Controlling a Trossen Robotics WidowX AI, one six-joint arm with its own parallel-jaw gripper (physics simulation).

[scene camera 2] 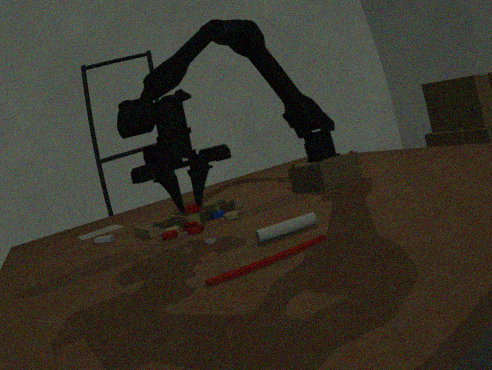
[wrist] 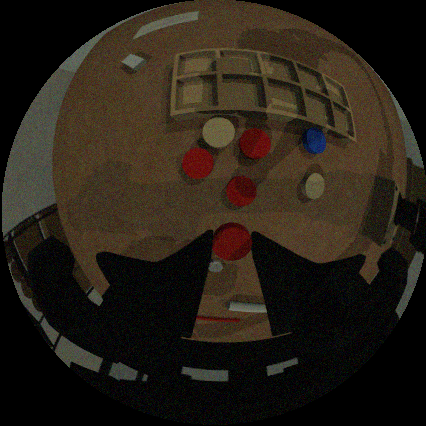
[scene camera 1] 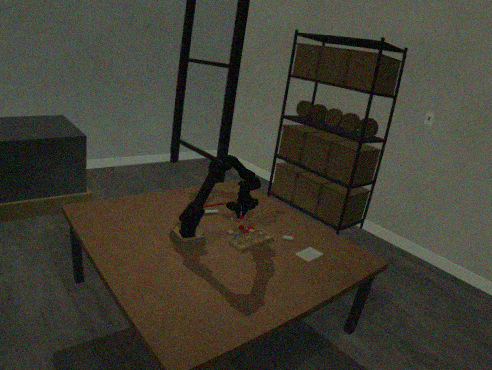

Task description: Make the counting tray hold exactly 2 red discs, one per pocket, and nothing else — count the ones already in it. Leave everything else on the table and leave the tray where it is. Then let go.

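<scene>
My gripper point(wrist: 231, 235) point(scene camera 2: 192, 209) is shut on a red disc point(wrist: 231, 242) point(scene camera 2: 192, 207) and holds it above the table. The wooden counting tray point(wrist: 218, 95) point(scene camera 1: 252, 246) has two rows of pockets; no disc shows in its pockets in the wrist view. Three more red discs lie on the table between the tray and my gripper: one red disc point(wrist: 198, 163) at the left, one red disc point(wrist: 255, 143) near the tray's edge, and one red disc point(wrist: 241, 191) nearest my gripper. In scene camera 1 my gripper is small and dark.
A cream disc point(wrist: 218, 132) lies beside the tray, a blue disc point(wrist: 314, 141) near its right end, and another cream disc point(wrist: 314, 186) farther out. A white cylinder point(scene camera 2: 286, 228), a red rod point(scene camera 2: 265, 261), a small white piece point(scene camera 2: 210, 241), a pale block point(wrist: 133, 62) and a white sheet point(scene camera 1: 309, 254) lie around.
</scene>
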